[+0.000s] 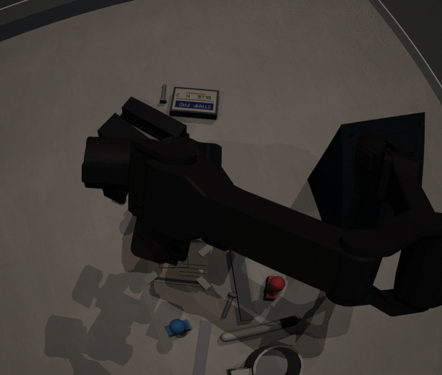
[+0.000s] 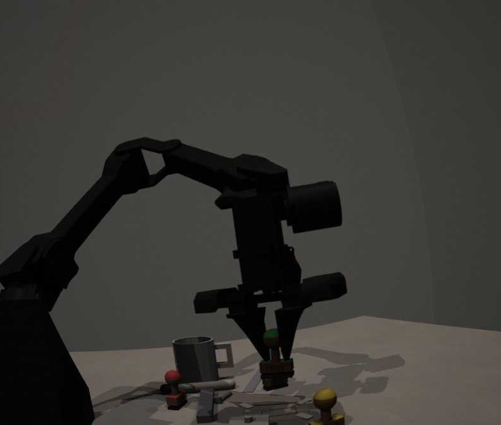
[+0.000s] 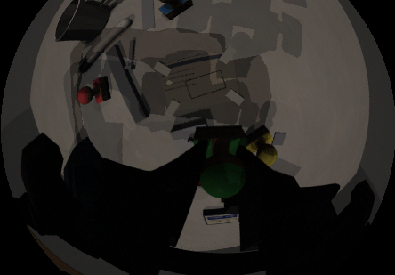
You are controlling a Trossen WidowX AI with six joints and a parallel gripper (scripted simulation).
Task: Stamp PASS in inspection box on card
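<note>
Now: gripper tip 40 mm short of the yellow stamp, 60 mm to the left of it and 80 mm above it. Also, from my gripper tip: blue stamp: 20 mm ahead, 160 mm to the left, 80 mm below; green-knobbed stamp: right at my gripper tip; red ink pad: 40 mm behind, 110 mm to the right, 90 mm below.
</note>
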